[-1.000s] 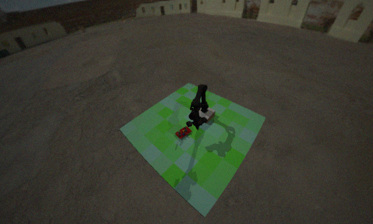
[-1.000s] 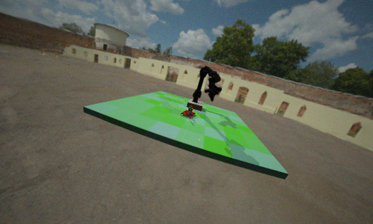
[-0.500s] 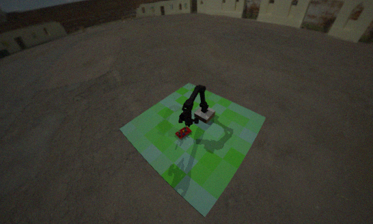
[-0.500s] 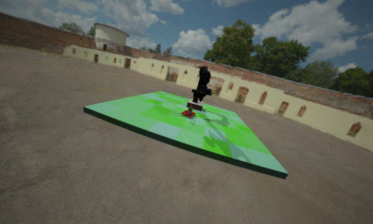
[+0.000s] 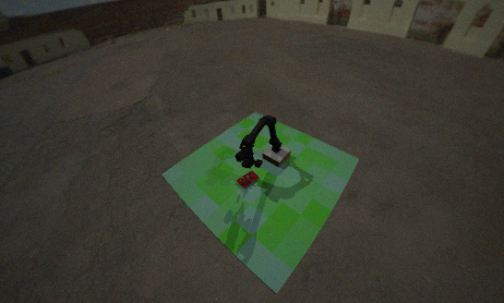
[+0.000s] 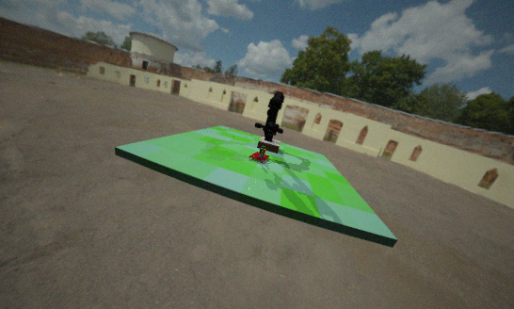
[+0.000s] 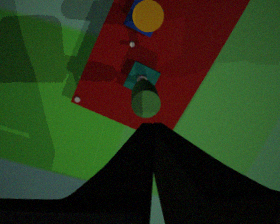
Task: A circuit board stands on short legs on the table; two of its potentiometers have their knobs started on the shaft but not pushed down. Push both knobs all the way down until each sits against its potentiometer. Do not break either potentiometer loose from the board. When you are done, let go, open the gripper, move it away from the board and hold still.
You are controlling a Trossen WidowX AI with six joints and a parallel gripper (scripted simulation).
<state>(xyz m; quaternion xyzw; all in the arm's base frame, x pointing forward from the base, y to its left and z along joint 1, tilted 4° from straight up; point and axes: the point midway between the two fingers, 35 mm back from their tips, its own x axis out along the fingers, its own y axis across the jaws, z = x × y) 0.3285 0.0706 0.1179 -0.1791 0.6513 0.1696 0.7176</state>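
Now: gripper tip 6 cm above the green knob.
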